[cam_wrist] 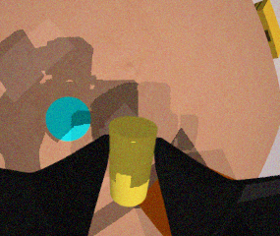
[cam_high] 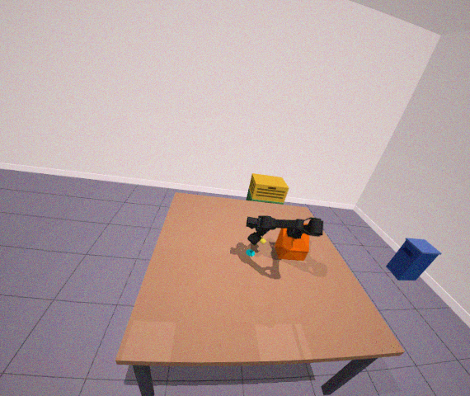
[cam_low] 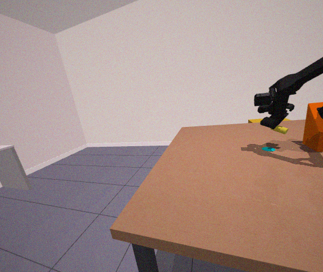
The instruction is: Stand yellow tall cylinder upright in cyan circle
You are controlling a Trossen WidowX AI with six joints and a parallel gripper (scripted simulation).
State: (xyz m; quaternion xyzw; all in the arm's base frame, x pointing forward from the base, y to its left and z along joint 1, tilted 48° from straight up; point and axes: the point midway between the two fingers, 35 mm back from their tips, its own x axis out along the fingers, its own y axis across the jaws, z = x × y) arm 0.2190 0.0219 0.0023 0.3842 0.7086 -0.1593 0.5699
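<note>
Now: gripper tip 12 cm above the cyan circle, 3 cm to the right of it and 3 cm short of it. Round my gripper tip: yellow cylinder: 2 cm behind, 1 cm to the left, 1 cm below.
</note>
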